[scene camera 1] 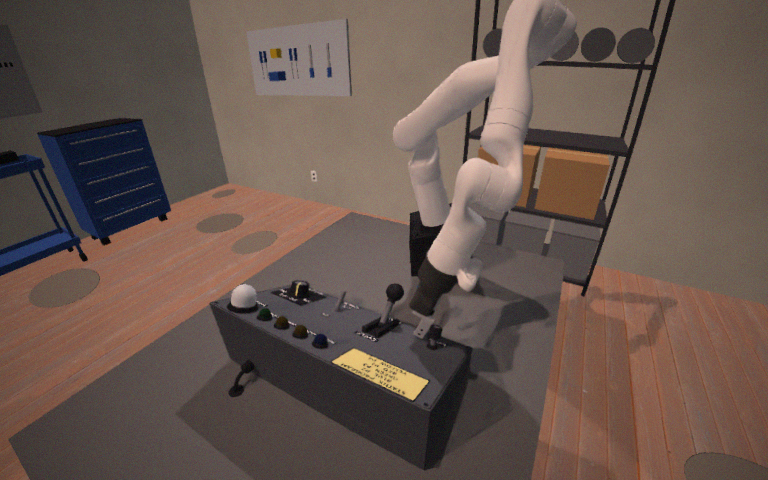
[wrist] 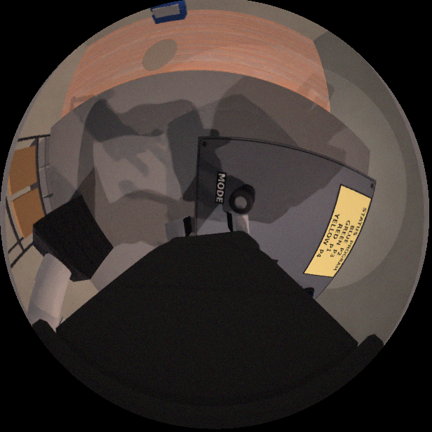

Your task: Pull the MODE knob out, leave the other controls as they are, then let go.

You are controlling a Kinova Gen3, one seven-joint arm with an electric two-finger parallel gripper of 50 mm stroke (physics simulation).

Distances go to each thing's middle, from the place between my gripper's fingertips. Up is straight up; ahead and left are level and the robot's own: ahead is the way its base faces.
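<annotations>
Dark control console (scene camera 1: 388, 385): 12 cm to the right of my hand, 14 cm ahead, 1 cm above.
</annotations>
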